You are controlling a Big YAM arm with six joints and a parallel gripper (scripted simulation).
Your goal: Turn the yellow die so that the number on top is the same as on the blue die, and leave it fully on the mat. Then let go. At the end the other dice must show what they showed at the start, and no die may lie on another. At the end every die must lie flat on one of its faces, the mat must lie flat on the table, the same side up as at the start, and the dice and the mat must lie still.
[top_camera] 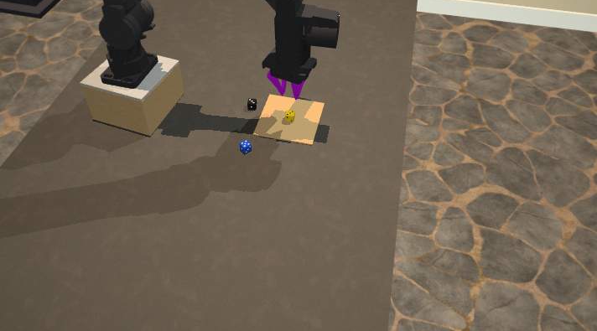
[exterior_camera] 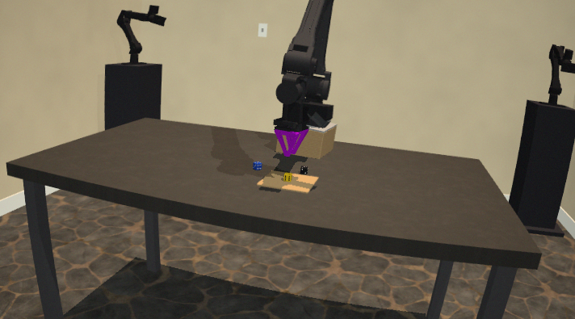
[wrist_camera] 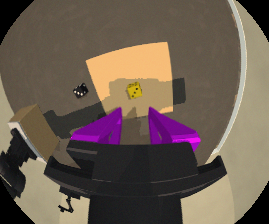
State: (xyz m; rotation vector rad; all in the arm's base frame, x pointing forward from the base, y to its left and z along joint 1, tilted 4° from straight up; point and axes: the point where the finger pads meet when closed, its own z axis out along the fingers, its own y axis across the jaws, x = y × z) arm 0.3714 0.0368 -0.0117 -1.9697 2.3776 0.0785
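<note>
Right now my hand is 70 mm above the yellow die. Also, from my hand: orange mat 80 mm below; then blue die 120 mm to the right, 80 mm below, 70 mm behind; then black die 100 mm behind, 80 mm below, 20 mm to the left.
</note>
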